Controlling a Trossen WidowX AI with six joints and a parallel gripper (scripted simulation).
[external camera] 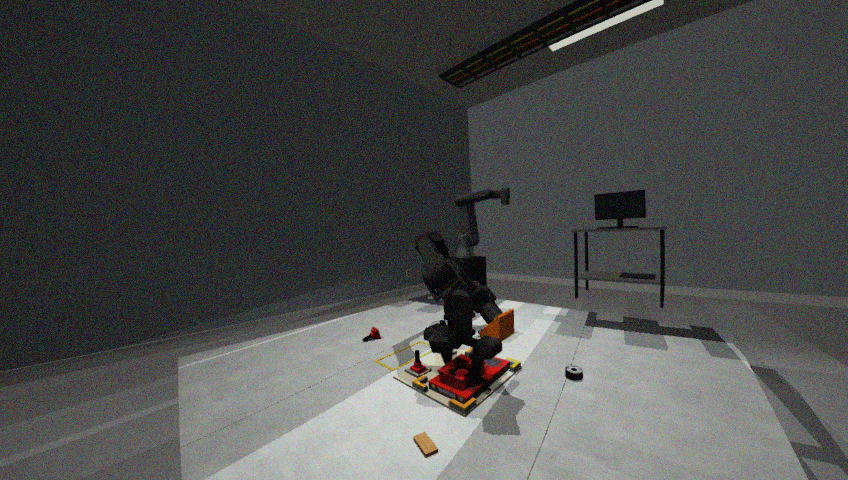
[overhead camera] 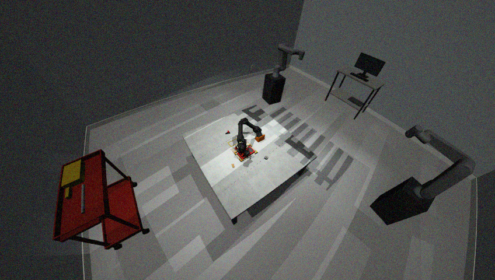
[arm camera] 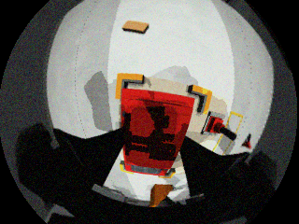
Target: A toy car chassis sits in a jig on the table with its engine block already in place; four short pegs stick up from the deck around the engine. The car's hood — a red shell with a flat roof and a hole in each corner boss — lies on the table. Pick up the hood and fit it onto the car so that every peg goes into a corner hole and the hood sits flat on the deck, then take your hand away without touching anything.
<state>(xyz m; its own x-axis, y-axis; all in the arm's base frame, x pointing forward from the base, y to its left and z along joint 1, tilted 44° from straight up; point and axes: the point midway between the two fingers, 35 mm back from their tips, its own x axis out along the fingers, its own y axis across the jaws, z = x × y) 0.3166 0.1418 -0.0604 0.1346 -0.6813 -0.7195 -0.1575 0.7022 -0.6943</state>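
Now: the red hood 10 mm above my gripper tip. The rest, counted from my gripper tip: small wooden block (170 mm ahead, 90 mm to the left, 30 mm below); then grey engine block (10 mm behind, 10 mm below).
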